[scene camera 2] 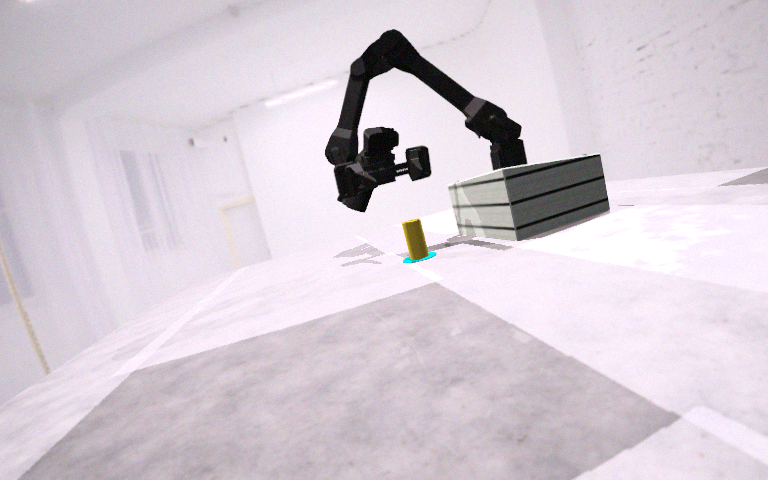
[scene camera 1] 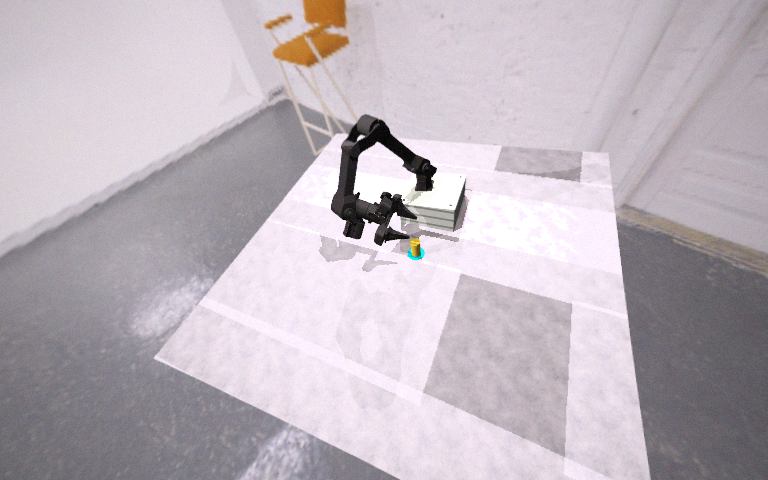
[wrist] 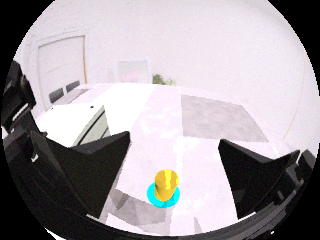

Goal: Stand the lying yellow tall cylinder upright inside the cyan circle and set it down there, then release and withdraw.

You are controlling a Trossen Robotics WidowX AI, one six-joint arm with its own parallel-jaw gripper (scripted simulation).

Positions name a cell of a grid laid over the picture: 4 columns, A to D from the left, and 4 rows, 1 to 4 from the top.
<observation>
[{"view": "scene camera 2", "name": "my gripper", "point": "C2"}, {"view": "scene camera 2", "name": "yellow tall cylinder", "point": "C2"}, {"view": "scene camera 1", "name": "my gripper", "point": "C2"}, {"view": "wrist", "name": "my gripper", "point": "C3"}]
</observation>
